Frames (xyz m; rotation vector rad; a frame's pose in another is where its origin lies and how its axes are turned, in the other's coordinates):
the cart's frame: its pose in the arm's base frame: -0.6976 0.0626 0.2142 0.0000 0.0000 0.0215
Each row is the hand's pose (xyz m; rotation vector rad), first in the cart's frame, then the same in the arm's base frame.
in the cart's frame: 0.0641 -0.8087 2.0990 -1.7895 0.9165 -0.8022
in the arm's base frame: -0.6161 -0.7445 2.3132 -1.7965 0.8958 -0.7886
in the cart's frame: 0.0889 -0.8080 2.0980 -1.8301 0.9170 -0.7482
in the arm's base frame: -0.5913 -0.7433 2.3122 -1.8372 0.8960 -0.7349
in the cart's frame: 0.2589 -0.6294 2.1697 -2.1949 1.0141 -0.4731
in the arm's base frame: -0.4252 -0.5611 2.3839 -2.2036 0.9895 -0.4633
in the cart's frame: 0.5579 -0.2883 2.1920 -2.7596 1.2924 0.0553
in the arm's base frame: -0.1336 -0.2136 2.4062 -2.7737 1.2628 0.0568
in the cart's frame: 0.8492 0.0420 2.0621 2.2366 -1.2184 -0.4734
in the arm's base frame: 0.1505 0.1228 2.2763 2.2474 -1.1931 -0.4651
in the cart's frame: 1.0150 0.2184 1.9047 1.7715 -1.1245 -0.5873
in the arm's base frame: 0.3125 0.3028 2.1189 1.7815 -1.1041 -0.5744
